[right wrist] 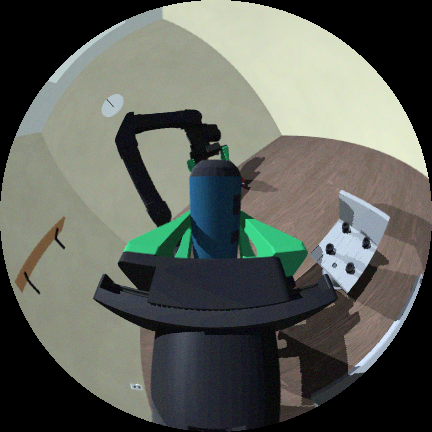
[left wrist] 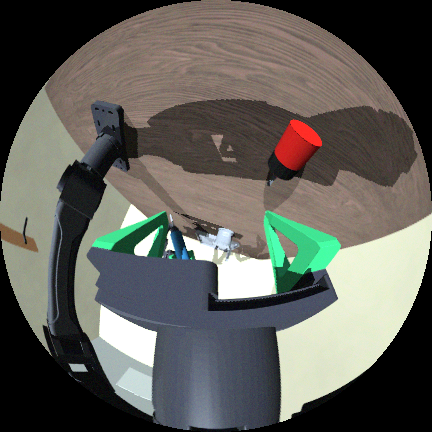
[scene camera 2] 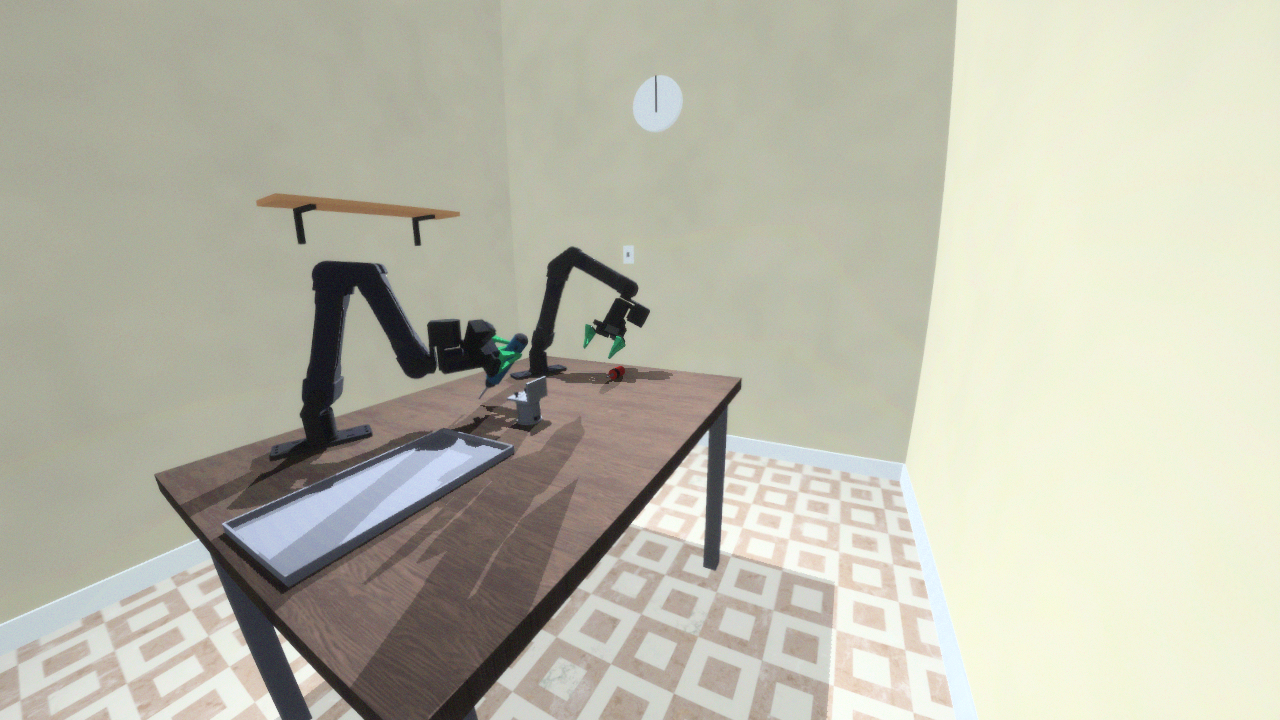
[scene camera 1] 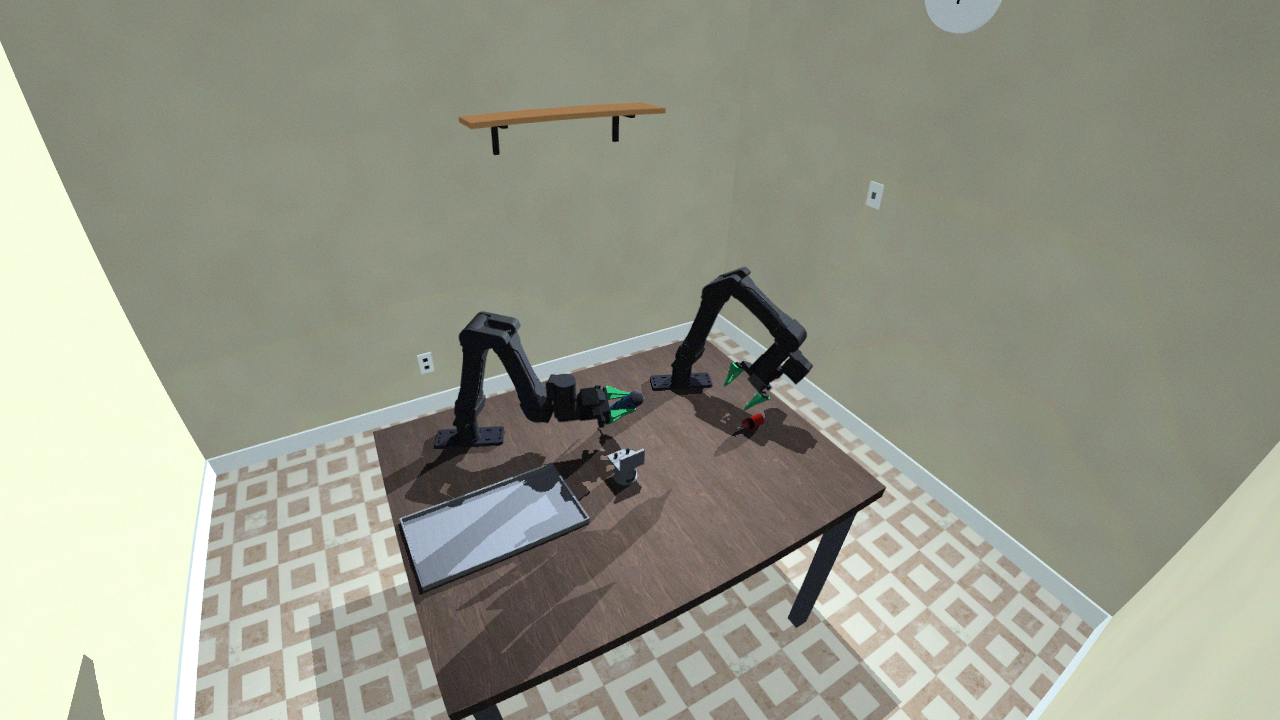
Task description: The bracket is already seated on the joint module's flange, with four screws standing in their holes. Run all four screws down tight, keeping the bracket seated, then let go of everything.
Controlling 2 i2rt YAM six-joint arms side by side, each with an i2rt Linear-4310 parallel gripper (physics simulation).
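Places are measured from the left arm's base along level axes (x ahead, y left, z up), in millimetres.
Where they show: left gripper, fingertip midpoint: [left wrist: 215,216] [scene camera 2: 596,353] [scene camera 1: 734,397]; right gripper, fingertip midpoint: [right wrist: 214,215] [scene camera 2: 517,350] [scene camera 1: 634,402]; left arm's base, origin of the base link: [right wrist: 180,240] [left wrist: 112,140] [scene camera 2: 539,373] [scene camera 1: 680,382]; right arm's base, origin of the base link: [scene camera 2: 324,442] [scene camera 1: 470,438].
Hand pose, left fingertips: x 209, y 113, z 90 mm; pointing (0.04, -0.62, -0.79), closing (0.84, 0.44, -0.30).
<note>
Each offset is from my left fingertips to the centre of the thing. Level surfaces: height alone.
The light grey bracket @[193 mm ahead, 342 mm right, 8 mm down] [scene camera 1: 623,459] [scene camera 2: 535,394] [right wrist: 360,245] [left wrist: 231,244] sits on the joint module @[193 mm ahead, 342 mm right, 58 mm down] [scene camera 1: 625,477] [scene camera 2: 527,412] [left wrist: 224,232]. Four black screw heads show on its plate in the right wrist view; how deep they sit I cannot tell. My right gripper [scene camera 1: 623,402] [scene camera 2: 507,355] [right wrist: 214,215] is shut on a blue screwdriver @[45 mm ahead, 349 mm right, 18 mm up] [scene camera 1: 633,398] [scene camera 2: 519,343] [right wrist: 215,200] [left wrist: 179,244], tilted, its tip in the air, apart from the bracket. My left gripper [scene camera 1: 745,388] [scene camera 2: 602,343] [left wrist: 215,216] is open and empty, above and beside a red-and-black tool @[38 mm ahead, 43 mm left, 73 mm down] [scene camera 1: 753,421] [scene camera 2: 616,373] [left wrist: 295,149] on the table.
A shallow grey tray @[325 mm ahead, 682 mm right, 82 mm down] [scene camera 1: 501,571] [scene camera 2: 375,531] lies on the table @[90 mm down] [scene camera 1: 716,537] [scene camera 2: 572,501] in front of the right arm. A wooden shelf [scene camera 1: 562,115] [scene camera 2: 358,206] [right wrist: 40,252] is fixed to the wall behind, high above the table.
</note>
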